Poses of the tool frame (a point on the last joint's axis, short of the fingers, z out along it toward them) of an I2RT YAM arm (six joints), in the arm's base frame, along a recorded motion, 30 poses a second.
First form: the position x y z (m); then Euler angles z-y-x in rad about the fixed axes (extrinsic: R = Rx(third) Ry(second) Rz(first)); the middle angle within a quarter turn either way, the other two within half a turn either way.
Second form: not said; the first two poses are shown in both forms.
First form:
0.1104 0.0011 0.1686 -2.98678 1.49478 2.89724
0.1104 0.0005 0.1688 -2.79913 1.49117 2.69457
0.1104 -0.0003 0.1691 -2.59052 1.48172 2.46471
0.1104 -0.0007 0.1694 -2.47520 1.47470 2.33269
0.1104 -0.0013 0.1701 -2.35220 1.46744 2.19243
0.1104 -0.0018 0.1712 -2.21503 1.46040 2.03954
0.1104 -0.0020 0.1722 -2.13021 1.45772 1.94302
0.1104 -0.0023 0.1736 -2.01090 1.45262 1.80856
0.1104 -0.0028 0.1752 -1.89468 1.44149 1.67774
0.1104 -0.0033 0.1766 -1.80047 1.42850 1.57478
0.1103 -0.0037 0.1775 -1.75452 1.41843 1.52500
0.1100 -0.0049 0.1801 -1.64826 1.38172 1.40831
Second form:
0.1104 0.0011 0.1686 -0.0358 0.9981 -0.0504 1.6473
0.1104 0.0005 0.1688 -0.0356 0.9972 -0.0651 1.6472
0.1104 -0.0003 0.1691 -0.0358 0.9957 -0.0852 1.6480
0.1104 -0.0007 0.1694 -0.0374 0.9943 -0.0997 1.6478
0.1104 -0.0013 0.1701 -0.0388 0.9926 -0.1150 1.6451
0.1104 -0.0018 0.1712 -0.0393 0.9907 -0.1300 1.6387
0.1104 -0.0020 0.1722 -0.0416 0.9893 -0.1396 1.6325
0.1104 -0.0023 0.1736 -0.0440 0.9873 -0.1526 1.6231
0.1104 -0.0028 0.1752 -0.0440 0.9849 -0.1676 1.6139
0.1104 -0.0033 0.1766 -0.0410 0.9828 -0.1799 1.6048
0.1103 -0.0037 0.1775 -0.0377 0.9816 -0.1874 1.6000
0.1100 -0.0049 0.1801 -0.0247 0.9770 -0.2119 1.5860

